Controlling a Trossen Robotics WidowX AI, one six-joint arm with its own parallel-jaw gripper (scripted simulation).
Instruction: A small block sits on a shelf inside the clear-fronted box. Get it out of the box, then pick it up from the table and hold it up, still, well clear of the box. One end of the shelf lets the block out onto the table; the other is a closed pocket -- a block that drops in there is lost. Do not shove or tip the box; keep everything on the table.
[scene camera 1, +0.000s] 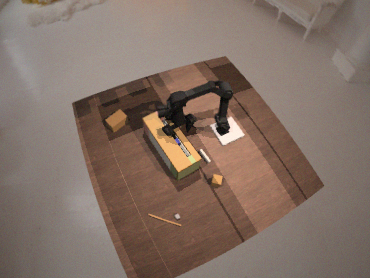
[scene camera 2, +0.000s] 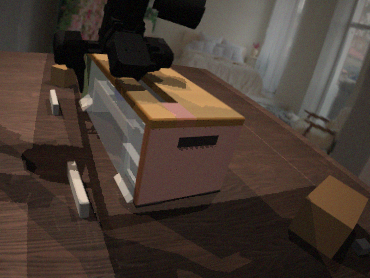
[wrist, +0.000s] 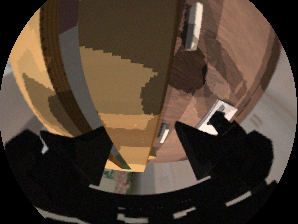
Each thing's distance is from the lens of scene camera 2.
my gripper (scene camera 2: 104, 91): 48 cm
orange box (scene camera 2: 326, 217): 40 cm
